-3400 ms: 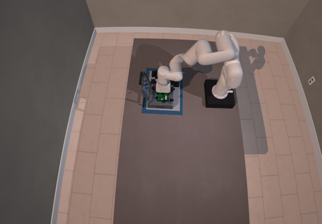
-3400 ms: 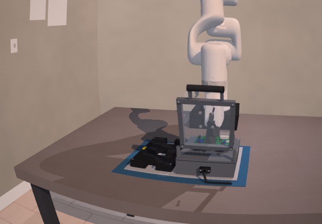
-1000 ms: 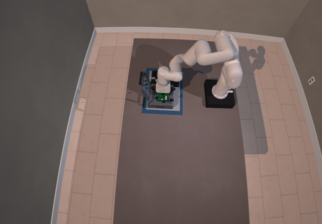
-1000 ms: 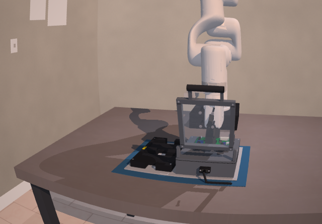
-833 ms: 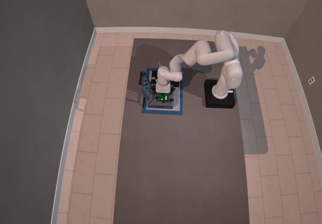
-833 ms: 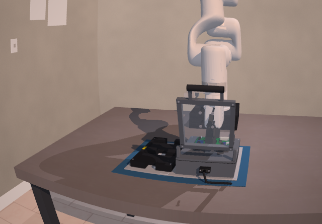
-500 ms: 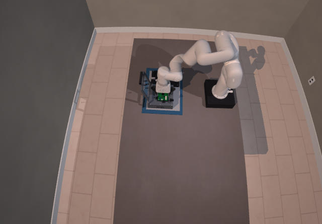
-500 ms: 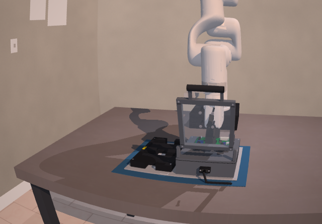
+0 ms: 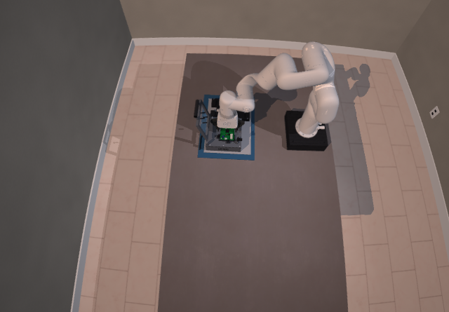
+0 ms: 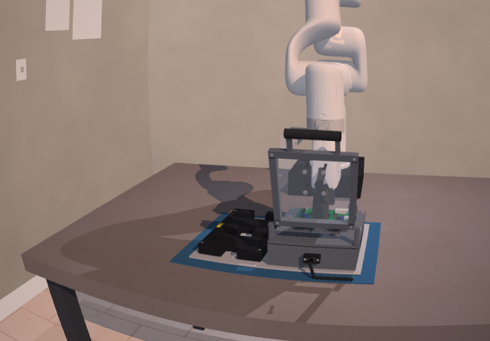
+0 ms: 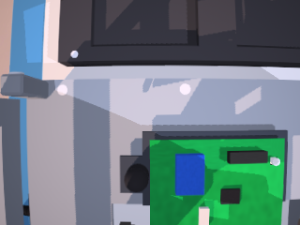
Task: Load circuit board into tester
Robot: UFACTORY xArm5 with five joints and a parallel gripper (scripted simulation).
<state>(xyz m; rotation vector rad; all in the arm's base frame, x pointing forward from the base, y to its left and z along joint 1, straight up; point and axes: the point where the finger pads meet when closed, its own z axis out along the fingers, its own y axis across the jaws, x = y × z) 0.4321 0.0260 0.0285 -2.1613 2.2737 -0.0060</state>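
Right now the green circuit board is 20 mm below my hand. Also, from my hand: clear lid 120 mm ahead, 10 mm to the right, 90 mm above; then nest 10 mm to the left, 20 mm below.
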